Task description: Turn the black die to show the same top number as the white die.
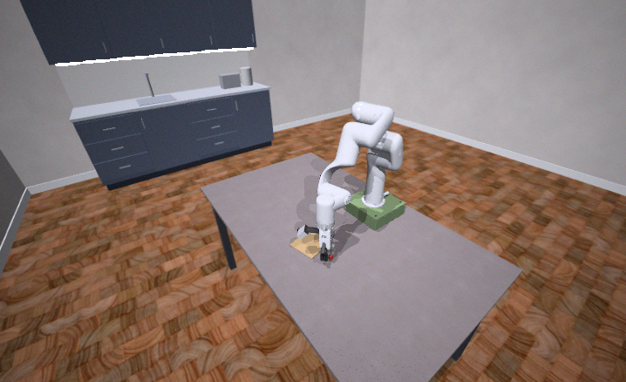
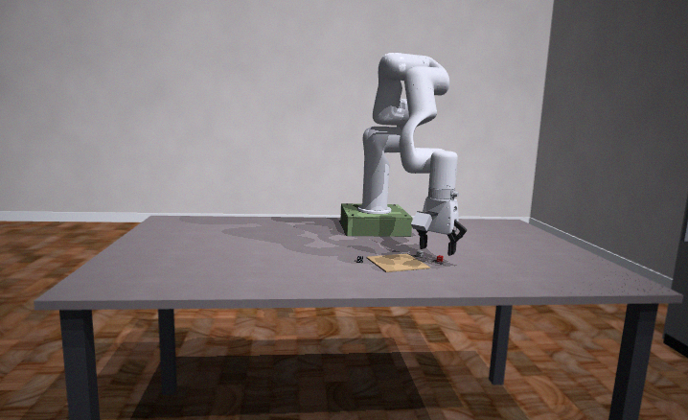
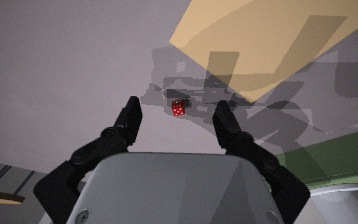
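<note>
My hand is 2 cm past the red die, 2 cm to the right of it and 4 cm above it. The rest, counted from my hand: white die (7 cm behind, 4 cm to the right, 4 cm below); then tan mat (1 cm ahead, 12 cm to the right, 4 cm below); then black die (1 cm ahead, 23 cm to the right, 4 cm below).
</note>
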